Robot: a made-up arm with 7 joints. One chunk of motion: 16 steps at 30 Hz.
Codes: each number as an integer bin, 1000 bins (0 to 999) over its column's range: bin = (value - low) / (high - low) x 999, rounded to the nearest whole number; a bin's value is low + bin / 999 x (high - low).
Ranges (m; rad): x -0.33..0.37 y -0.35..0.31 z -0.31..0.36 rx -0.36..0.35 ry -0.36..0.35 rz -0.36..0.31
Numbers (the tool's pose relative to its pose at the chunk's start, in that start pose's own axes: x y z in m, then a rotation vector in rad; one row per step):
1: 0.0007 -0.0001 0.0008 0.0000 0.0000 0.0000
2: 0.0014 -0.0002 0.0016 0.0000 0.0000 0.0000
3: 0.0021 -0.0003 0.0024 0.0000 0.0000 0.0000
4: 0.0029 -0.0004 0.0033 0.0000 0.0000 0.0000
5: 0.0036 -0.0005 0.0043 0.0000 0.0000 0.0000
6: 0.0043 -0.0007 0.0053 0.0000 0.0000 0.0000
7: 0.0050 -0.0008 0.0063 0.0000 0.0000 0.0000
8: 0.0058 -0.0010 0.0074 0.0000 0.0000 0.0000
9: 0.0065 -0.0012 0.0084 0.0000 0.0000 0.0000
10: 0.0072 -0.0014 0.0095 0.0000 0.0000 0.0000
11: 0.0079 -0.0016 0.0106 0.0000 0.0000 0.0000
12: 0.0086 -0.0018 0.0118 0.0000 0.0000 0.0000
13: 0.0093 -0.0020 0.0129 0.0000 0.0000 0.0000
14: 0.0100 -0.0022 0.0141 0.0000 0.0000 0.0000
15: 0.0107 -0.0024 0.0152 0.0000 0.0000 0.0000
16: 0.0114 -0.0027 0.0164 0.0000 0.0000 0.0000
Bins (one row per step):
1: 472 530 463 507 507 537
2: 473 529 465 507 507 537
3: 474 529 466 507 507 537
4: 475 529 467 507 507 537
5: 476 529 469 507 507 537
6: 477 529 470 507 507 537
7: 478 529 472 507 507 537
8: 479 528 473 507 507 537
9: 480 528 475 507 507 537
10: 481 528 476 507 507 537
11: 482 527 478 507 507 537
12: 483 527 480 507 507 537
13: 484 527 481 507 507 537
14: 485 526 483 507 507 537
15: 486 526 485 507 507 537
16: 487 526 487 507 507 537

